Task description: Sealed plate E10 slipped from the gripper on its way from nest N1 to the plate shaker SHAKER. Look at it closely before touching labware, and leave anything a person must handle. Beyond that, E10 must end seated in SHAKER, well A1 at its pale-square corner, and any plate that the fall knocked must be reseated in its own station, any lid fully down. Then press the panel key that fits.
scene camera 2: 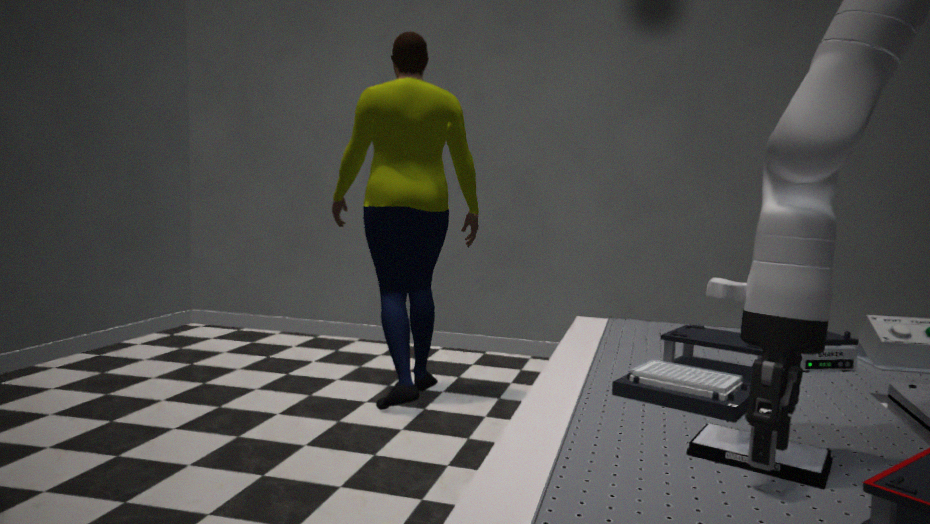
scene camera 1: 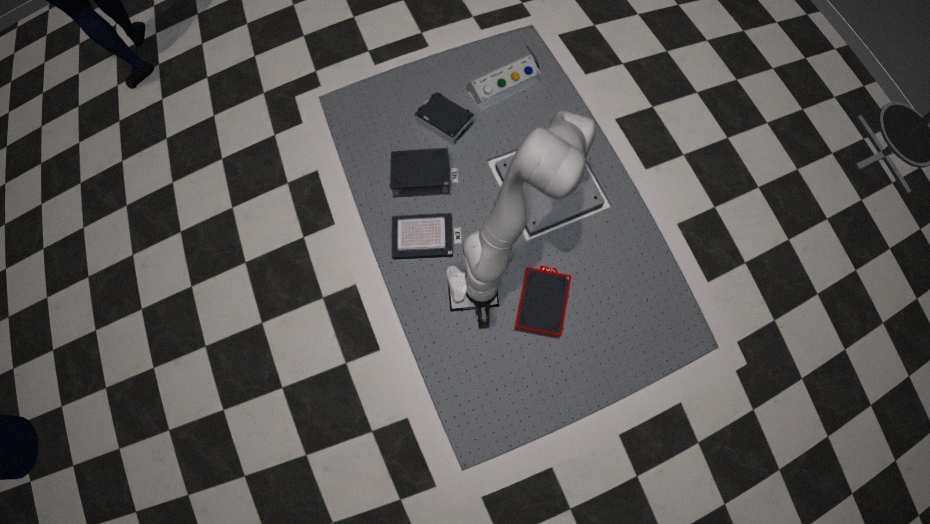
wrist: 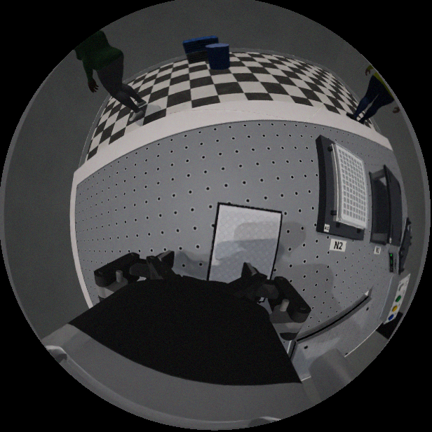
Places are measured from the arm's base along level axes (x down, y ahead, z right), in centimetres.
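Pixels of known places: gripper, between the fingertips: [scene camera 2: 768, 457] [scene camera 1: 480, 306].
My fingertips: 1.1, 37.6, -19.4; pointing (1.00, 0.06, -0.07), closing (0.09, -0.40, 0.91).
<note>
Ahead of a thing's pixels: the offset from my fingertips to its top centre, as dx, dy, dz. "pt": to the spot under its first point.
A plate with a pale top and black sides @(pt +0.4, +3.2, +2.3) [scene camera 1: 465, 305] [scene camera 2: 722, 436] [wrist: 247, 232] lies flat on the grey perforated deck, apart from the stations; a small label shows on its side, unreadable. My gripper [scene camera 1: 482, 317] [scene camera 2: 772, 455] [wrist: 207, 264] is open and empty, fingers down, low at this plate; one finger overlaps its label side in scene camera 2. A clear-walled plate @(-1.8, +3.9, +25.2) [scene camera 1: 421, 233] [scene camera 2: 686, 377] [wrist: 351, 185] sits on nest N2 @(pt -0.4, +11.5, +24.3) [scene camera 1: 398, 252] [wrist: 323, 200]; its exact seating and lid are unclear. The SHAKER @(pt -3.6, -18.7, +53.6) [scene camera 1: 444, 117] stands beyond raised nest N1 @(-4.5, -4.4, +42.0) [scene camera 1: 419, 169] [wrist: 393, 205]. The key panel @(-6.6, -42.1, +58.2) [scene camera 1: 495, 83] [wrist: 396, 300] has white, green, yellow and blue keys.
A red-edged dark station @(-2.6, -14.5, -7.3) [scene camera 1: 543, 302] [scene camera 2: 907, 484] stands beside the fallen plate. The arm's base plate [scene camera 1: 569, 218] lies between that station and the panel. A person in yellow [scene camera 2: 406, 143] [wrist: 376, 92] and a person in green [wrist: 107, 62] stand off the deck.
</note>
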